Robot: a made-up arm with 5 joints. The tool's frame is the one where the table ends. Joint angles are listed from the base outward.
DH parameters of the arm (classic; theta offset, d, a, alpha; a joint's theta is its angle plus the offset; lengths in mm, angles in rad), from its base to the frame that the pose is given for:
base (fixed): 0 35 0 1.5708
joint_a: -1.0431 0 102.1 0
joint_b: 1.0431 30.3 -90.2 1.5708
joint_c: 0 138.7 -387.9 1.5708
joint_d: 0 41.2 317.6 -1.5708
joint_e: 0.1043 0 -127.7 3.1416
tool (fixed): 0.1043 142.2 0 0
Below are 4 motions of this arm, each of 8 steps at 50 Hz.
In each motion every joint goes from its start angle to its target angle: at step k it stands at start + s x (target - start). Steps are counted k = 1, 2, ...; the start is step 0. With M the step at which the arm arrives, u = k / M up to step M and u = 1 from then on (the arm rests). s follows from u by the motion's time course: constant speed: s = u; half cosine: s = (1 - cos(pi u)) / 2; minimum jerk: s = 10 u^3 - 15 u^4 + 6 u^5.
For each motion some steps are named. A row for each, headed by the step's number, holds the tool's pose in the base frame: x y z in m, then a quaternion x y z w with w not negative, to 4 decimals.
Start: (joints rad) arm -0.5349 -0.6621 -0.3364 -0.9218 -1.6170
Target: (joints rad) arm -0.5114 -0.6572 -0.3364 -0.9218 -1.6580
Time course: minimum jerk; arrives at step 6
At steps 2, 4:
2: 0.0487 -0.2151 0.3370 0.1963 -0.0149 0.7661 0.6118
4: 0.0463 -0.2146 0.3371 0.1897 -0.0222 0.7749 0.6025

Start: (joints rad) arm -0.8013 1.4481 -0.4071 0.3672 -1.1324
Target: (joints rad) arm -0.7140 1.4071 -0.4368 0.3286 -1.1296
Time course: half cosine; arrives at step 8
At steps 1, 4, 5, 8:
1: -0.0943 -0.1334 -0.2345 -0.1571 -0.0637 0.6695 0.7232
4: -0.0894 -0.1346 -0.2326 -0.1702 -0.0777 0.6716 0.7169
5: -0.0874 -0.1351 -0.2318 -0.1755 -0.0835 0.6724 0.7142
8: -0.0843 -0.1359 -0.2304 -0.1842 -0.0928 0.6735 0.7098

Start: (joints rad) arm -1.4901 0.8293 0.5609 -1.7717 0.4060
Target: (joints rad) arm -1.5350 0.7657 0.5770 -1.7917 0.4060
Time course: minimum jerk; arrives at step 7
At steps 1, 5, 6, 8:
1: -0.4692 0.3600 0.3221 -0.1526 -0.5479 -0.2585 0.7809
5: -0.4386 0.3672 0.3545 -0.1695 -0.5194 -0.2499 0.7994
6: -0.4339 0.3682 0.3589 -0.1720 -0.5151 -0.2486 0.8020
8: -0.4330 0.3684 0.3598 -0.1725 -0.5143 -0.2483 0.8025

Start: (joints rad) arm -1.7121 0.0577 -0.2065 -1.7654 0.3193
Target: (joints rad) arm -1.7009 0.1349 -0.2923 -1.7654 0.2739
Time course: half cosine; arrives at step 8
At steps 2, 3, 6, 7, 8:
2: -0.0169 -0.0627 0.6556 0.1166 -0.0439 -0.1687 0.9777
3: -0.0267 -0.0715 0.6558 0.1244 -0.0503 -0.1650 0.9771
6: -0.0596 -0.1009 0.6541 0.1502 -0.0719 -0.1518 0.9743
7: -0.0660 -0.1067 0.6534 0.1553 -0.0762 -0.1491 0.9736
8: -0.0683 -0.1088 0.6531 0.1571 -0.0778 -0.1481 0.9733

